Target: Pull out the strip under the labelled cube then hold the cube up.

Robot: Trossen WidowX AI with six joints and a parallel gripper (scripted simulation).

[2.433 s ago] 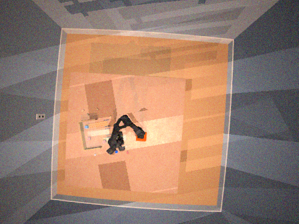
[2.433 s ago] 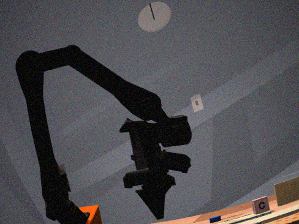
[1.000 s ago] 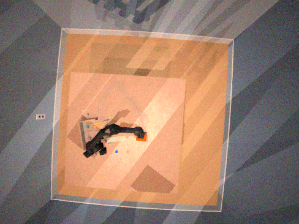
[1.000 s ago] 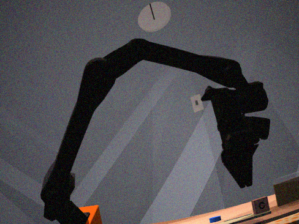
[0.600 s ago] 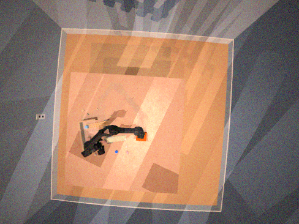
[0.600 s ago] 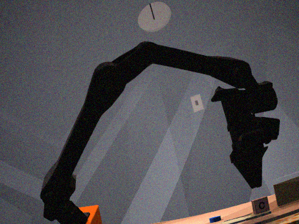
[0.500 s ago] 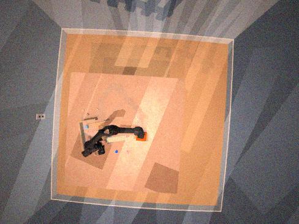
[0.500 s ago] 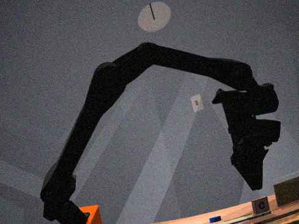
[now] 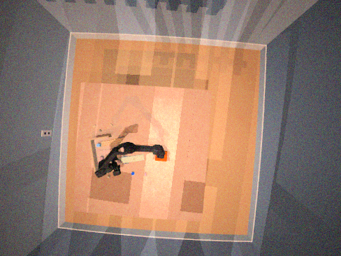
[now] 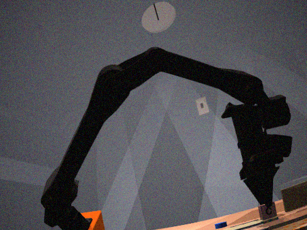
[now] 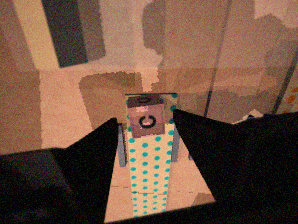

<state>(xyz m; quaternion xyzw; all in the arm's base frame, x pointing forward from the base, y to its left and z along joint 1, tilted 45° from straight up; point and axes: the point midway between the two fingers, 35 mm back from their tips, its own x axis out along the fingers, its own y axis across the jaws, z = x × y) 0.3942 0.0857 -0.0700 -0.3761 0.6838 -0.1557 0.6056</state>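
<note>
The small blue disc is 14 cm behind my gripper tip, 11 cm to the left of it and 2 cm below it.
</note>
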